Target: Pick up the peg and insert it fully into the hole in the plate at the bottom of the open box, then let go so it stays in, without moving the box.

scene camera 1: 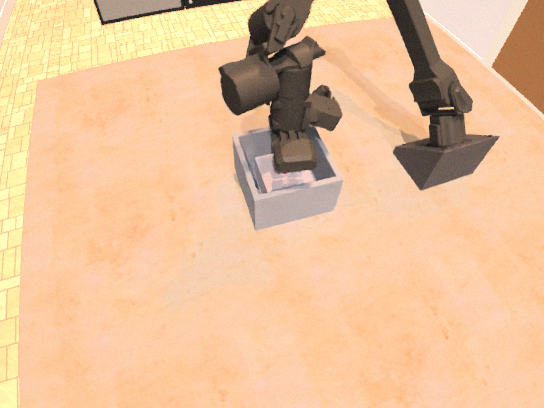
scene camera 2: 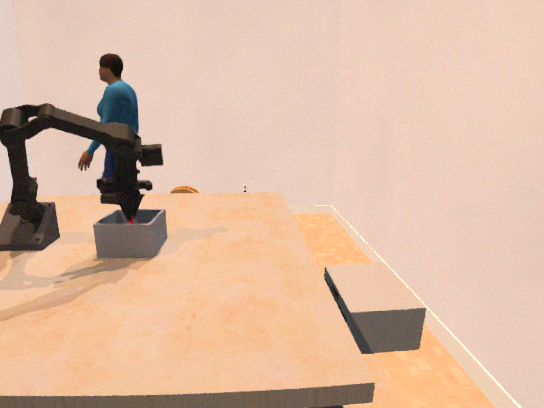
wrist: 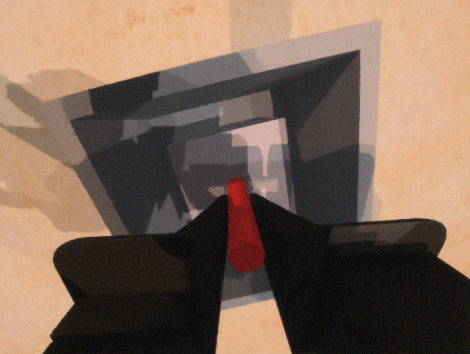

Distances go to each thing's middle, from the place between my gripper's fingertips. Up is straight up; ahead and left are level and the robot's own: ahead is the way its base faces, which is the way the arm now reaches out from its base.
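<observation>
Grey box (scene camera 1: 274, 208): 4 cm below my hand. Red peg (wrist: 245, 250): 1 cm above my hand.
</observation>
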